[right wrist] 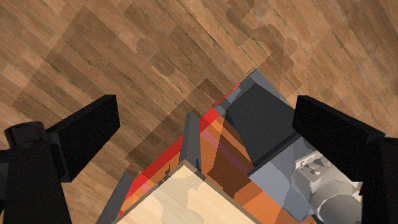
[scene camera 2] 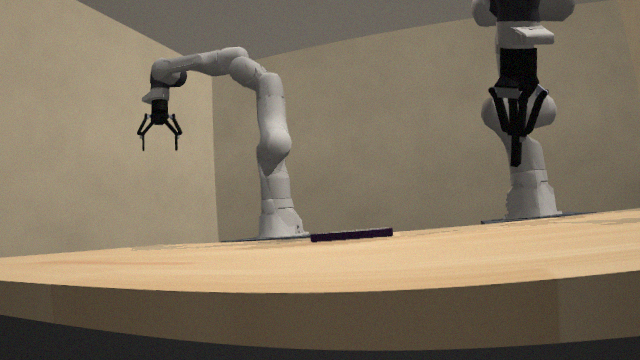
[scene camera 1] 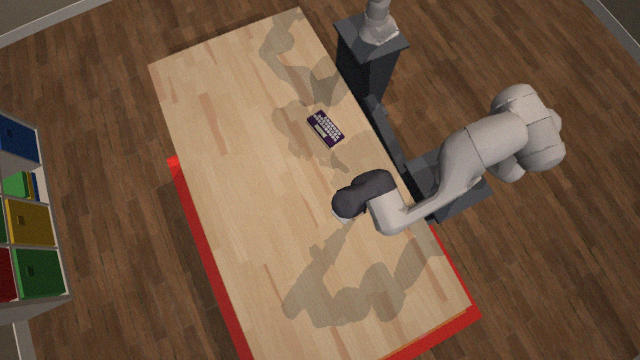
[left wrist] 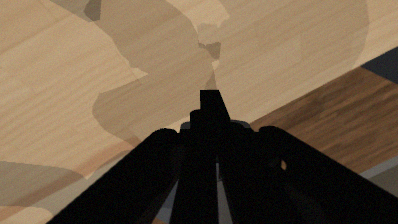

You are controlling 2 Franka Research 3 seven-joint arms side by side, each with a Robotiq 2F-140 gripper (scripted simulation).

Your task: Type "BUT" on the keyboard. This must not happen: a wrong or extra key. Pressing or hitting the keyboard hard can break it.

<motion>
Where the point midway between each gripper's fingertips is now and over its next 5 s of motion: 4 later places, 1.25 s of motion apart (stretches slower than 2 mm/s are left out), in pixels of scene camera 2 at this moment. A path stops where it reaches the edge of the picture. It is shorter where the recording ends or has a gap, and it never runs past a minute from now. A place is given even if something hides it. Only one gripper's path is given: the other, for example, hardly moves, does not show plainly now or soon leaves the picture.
My left gripper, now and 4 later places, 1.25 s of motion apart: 515, 164; 460, 190; 399, 215; 364, 225; 328, 228
</motion>
